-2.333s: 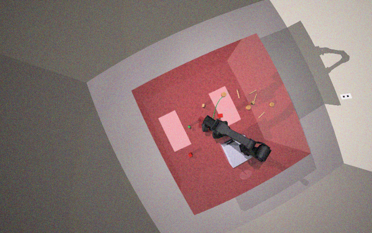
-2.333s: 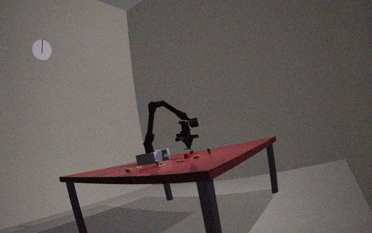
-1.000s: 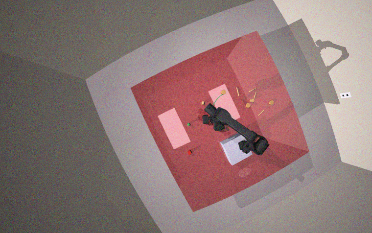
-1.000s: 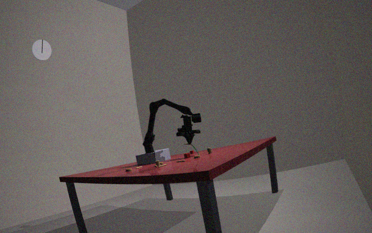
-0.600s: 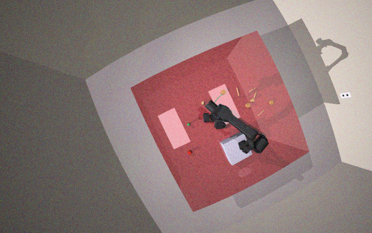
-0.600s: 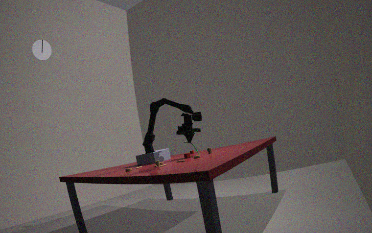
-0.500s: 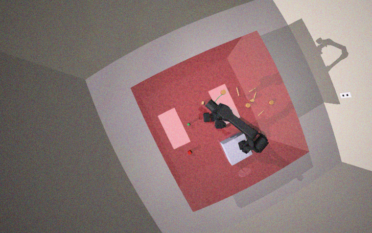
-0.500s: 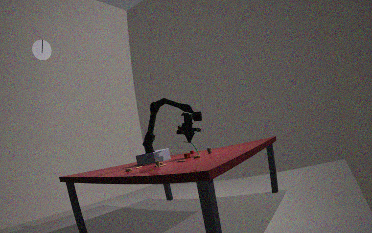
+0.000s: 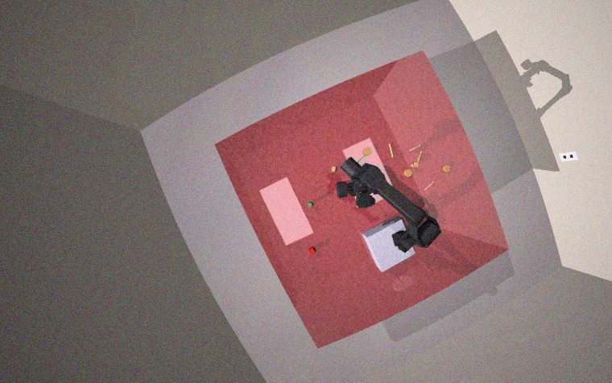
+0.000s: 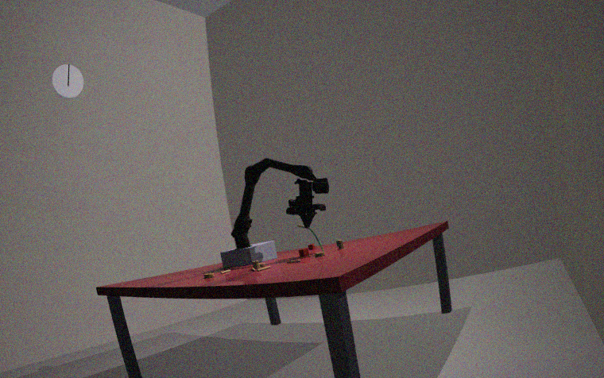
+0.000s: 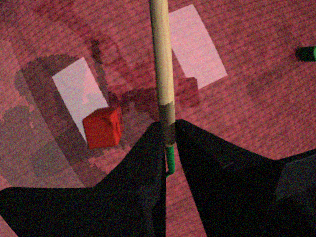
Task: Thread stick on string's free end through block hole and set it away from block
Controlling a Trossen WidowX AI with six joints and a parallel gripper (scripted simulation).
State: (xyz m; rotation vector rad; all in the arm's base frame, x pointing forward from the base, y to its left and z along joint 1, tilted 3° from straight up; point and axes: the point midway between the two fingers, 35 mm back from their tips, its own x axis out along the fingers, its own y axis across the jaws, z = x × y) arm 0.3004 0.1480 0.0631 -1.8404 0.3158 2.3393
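Now: the tan cube 13 cm ahead of my gripper tip, 5 cm to the left of it and 10 cm below it. Also, from my gripper tip: thin wooden stick: 1 cm behind, 1 cm above; small red piece: 22 cm behind, 28 cm to the left, 11 cm below; round wooden button: 17 cm ahead, 16 cm to the right, 12 cm below.
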